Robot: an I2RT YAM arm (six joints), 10 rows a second.
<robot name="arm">
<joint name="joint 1" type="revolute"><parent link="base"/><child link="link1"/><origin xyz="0 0 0.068"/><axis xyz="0 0 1"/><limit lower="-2.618" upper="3.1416"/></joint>
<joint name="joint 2" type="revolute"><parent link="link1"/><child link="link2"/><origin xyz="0.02 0.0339 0.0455" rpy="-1.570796 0 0"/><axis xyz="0 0 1"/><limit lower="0" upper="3.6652"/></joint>
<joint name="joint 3" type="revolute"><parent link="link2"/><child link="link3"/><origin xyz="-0.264 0 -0.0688" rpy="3.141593 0 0"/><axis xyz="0 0 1"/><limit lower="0" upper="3.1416"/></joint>
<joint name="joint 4" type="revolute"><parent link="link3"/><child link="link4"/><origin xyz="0.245 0.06 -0.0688"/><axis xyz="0 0 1"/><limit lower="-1.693" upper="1.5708"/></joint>
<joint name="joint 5" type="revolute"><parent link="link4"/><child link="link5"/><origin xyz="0.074 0.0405 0.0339" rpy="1.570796 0 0"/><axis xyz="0 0 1"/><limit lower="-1.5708" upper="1.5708"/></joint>
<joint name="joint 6" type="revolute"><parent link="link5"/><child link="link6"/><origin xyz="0.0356 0 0.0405" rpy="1.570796 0 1.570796"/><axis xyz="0 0 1"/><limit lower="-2.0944" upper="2.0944"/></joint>
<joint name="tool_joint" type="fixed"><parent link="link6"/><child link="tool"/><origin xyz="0 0 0" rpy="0 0 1.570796"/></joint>
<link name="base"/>
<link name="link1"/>
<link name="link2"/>
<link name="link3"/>
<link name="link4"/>
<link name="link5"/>
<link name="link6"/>
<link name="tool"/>
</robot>
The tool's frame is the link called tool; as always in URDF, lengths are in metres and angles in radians.
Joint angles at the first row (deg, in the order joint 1, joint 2, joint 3, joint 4, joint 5, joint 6):
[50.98, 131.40, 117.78, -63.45, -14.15, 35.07]
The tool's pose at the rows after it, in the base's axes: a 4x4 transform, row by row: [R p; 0 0 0 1], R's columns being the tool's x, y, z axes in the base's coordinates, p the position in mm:
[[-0.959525 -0.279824 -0.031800 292.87], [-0.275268 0.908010 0.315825 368.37], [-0.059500 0.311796 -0.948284 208.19], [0 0 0 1]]
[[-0.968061 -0.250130 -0.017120 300.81], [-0.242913 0.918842 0.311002 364.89], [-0.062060 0.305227 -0.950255 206.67], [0 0 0 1]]
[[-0.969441 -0.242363 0.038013 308.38], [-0.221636 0.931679 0.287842 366.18], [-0.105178 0.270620 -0.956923 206.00], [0 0 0 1]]
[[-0.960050 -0.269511 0.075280 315.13], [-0.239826 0.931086 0.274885 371.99], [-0.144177 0.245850 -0.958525 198.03], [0 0 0 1]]
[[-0.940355 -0.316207 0.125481 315.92], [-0.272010 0.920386 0.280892 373.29], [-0.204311 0.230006 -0.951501 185.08], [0 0 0 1]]
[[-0.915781 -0.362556 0.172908 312.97], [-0.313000 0.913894 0.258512 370.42], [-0.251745 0.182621 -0.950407 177.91], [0 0 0 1]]
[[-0.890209 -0.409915 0.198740 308.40], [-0.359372 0.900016 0.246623 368.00], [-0.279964 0.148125 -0.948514 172.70], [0 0 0 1]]
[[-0.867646 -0.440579 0.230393 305.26], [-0.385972 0.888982 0.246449 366.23], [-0.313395 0.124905 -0.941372 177.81], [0 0 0 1]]
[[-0.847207 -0.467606 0.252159 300.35], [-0.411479 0.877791 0.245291 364.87], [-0.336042 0.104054 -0.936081 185.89], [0 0 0 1]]
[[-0.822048 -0.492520 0.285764 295.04], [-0.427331 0.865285 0.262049 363.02], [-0.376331 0.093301 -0.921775 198.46], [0 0 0 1]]
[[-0.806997 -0.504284 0.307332 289.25], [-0.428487 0.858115 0.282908 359.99], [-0.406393 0.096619 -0.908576 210.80], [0 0 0 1]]
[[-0.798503 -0.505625 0.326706 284.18], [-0.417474 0.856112 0.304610 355.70], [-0.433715 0.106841 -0.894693 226.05], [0 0 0 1]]
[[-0.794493 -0.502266 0.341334 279.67], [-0.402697 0.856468 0.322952 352.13], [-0.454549 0.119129 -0.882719 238.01], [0 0 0 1]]
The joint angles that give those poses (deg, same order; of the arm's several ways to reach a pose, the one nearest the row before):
[50.54, 131.04, 117.59, -63.28, -13.02, 35.50]
[49.57, 131.66, 118.29, -63.28, -12.40, 36.39]
[49.22, 132.89, 120.23, -63.11, -9.16, 36.65]
[49.22, 135.08, 122.17, -62.06, -7.04, 35.07]
[49.39, 134.39, 117.79, -56.17, -5.02, 32.61]
[49.66, 132.99, 113.65, -52.66, -2.04, 29.71]
[50.01, 131.67, 110.14, -50.02, -0.36, 26.81]
[50.27, 130.08, 108.46, -48.69, 1.13, 24.88]
[50.71, 128.41, 107.41, -48.52, 2.28, 23.30]
[51.15, 125.95, 105.91, -47.38, 3.34, 21.89]
[51.50, 123.40, 104.33, -46.49, 3.69, 21.45]
[51.68, 120.77, 103.36, -46.32, 3.87, 21.62]
[51.86, 118.66, 102.57, -46.14, 3.96, 22.15]

